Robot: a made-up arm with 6 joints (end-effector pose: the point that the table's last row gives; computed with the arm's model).
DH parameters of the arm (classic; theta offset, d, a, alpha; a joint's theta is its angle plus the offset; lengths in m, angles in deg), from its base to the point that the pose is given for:
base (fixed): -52.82 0 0.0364 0
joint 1: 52.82 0.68 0.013 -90
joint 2: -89.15 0 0.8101 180
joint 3: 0.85 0.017 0.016 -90
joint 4: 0 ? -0.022 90
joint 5: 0 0.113 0.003 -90
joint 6: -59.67 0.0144 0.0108 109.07
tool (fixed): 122.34 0.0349 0 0
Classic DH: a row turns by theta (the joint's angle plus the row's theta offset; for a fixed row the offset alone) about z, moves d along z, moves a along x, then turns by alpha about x.
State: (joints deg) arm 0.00 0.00 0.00 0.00 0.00 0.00
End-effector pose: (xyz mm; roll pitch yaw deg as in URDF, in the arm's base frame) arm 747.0 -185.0 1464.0 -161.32 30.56 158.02
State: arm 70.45 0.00 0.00 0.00 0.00 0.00
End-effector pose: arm 411.6 602.0 1464.0 -161.32 30.56 -131.53
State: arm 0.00 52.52 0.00 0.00 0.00 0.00
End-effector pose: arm 1090.4 -185.0 592.0 -143.02 -18.92 160.08
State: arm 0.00 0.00 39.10 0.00 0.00 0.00
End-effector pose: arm 606.7 -185.0 1911.3 166.21 63.92 132.86
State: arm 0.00 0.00 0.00 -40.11 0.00 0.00
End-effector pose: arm 747.0 -125.2 1384.3 161.27 10.44 144.29
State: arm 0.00 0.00 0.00 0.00 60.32 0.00
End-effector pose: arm 765.9 -185.0 1471.5 111.64 71.00 81.82
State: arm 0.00 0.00 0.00 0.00 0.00 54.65
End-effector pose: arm 747.0 -192.8 1494.9 -95.72 33.85 -164.05
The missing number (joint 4, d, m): -0.703
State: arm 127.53 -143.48 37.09 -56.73 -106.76 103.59
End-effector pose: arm 813.3 -954.3 136.8 32.92 -1.49 34.95
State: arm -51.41 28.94 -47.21 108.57 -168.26 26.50
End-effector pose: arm 494.9 -597.6 737.1 37.29 45.39 49.28
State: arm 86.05 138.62 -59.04 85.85 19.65 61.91
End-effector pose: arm 46.4 -202.7 122.2 153.41 23.84 27.39
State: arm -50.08 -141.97 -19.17 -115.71 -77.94 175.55
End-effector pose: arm -492.5 638.0 694.4 47.29 -39.73 -106.10
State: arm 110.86 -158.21 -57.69 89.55 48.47 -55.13
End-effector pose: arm 278.0 -523.9 622.0 4.83 22.99 69.33
